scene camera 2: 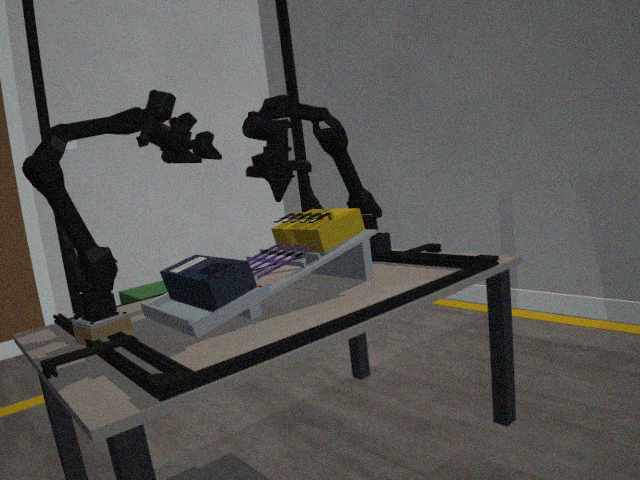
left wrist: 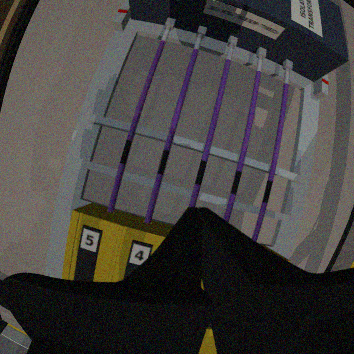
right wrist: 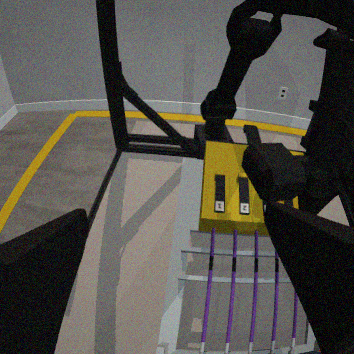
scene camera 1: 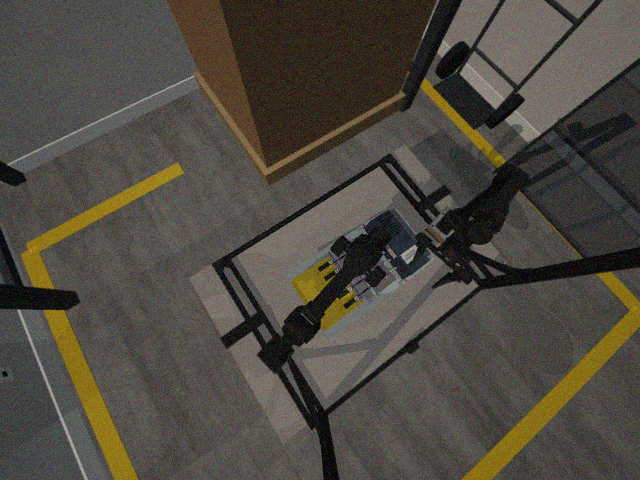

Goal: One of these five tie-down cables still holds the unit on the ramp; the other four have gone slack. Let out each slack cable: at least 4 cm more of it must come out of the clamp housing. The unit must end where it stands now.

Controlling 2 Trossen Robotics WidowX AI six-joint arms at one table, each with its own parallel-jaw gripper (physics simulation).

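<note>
The yellow clamp housing [scene camera 1: 310, 279] [scene camera 2: 338, 229] [left wrist: 109, 250] [right wrist: 230, 160] sits high on the grey ramp [scene camera 2: 356, 260] [right wrist: 187, 190]. Its levers are black; numbers 5 and 4 read in the left wrist view, 1 and 2 in the right. Several purple cables [left wrist: 146, 90] [right wrist: 208, 290], each with a black band, run down to the dark blue unit [scene camera 1: 403, 235] [scene camera 2: 206, 281] [left wrist: 330, 50]. Which is taut I cannot tell. My left gripper [scene camera 2: 279, 198] [left wrist: 195, 216] is shut and empty above the housing, hiding its middle and right part in its wrist view. My right gripper [scene camera 2: 210, 157] [right wrist: 177, 216] is open and empty, high above the unit's side.
Two crossbars [left wrist: 225, 154] span the ramp under the cables. Red marks [left wrist: 122, 11] [left wrist: 325, 81] show on the ramp sides beside the unit. A green object [scene camera 2: 142, 291] lies behind the unit. A black frame [scene camera 2: 310, 335] runs along the table edge.
</note>
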